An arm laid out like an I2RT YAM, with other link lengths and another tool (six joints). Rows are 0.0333 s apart.
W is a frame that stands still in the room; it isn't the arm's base.
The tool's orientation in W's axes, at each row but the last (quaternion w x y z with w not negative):
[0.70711, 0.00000, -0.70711, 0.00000]
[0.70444, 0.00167, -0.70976, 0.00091]
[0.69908, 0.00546, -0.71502, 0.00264]
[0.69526, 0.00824, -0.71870, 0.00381]
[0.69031, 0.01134, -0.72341, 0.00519]
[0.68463, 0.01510, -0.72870, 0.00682]
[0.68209, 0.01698, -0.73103, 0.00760]
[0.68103, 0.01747, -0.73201, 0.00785]
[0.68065, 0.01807, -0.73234, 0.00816]
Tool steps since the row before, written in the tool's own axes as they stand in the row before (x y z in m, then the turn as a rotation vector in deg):
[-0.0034, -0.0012, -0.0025, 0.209, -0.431, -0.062]
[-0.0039, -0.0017, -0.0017, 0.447, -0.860, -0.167]
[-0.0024, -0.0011, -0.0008, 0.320, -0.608, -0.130]
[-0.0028, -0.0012, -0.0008, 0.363, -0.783, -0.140]
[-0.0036, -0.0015, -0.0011, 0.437, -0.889, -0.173]
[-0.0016, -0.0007, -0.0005, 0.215, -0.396, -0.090]
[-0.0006, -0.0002, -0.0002, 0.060, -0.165, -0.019]
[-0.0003, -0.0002, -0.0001, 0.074, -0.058, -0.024]
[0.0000, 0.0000, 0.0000, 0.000, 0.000, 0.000]
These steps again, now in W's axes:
[0.0025, -0.0012, -0.0034, 0.062, -0.431, 0.209]
[0.0017, -0.0017, -0.0039, 0.167, -0.860, 0.447]
[0.0009, -0.0011, -0.0024, 0.130, -0.608, 0.321]
[0.0009, -0.0012, -0.0028, 0.141, -0.783, 0.363]
[0.0013, -0.0014, -0.0036, 0.173, -0.889, 0.437]
[0.0006, -0.0007, -0.0016, 0.089, -0.396, 0.216]
[0.0002, -0.0002, -0.0006, 0.021, -0.165, 0.059]
[0.0001, -0.0002, -0.0003, 0.021, -0.058, 0.075]
[0.0000, 0.0000, 0.0000, 0.000, 0.000, 0.000]

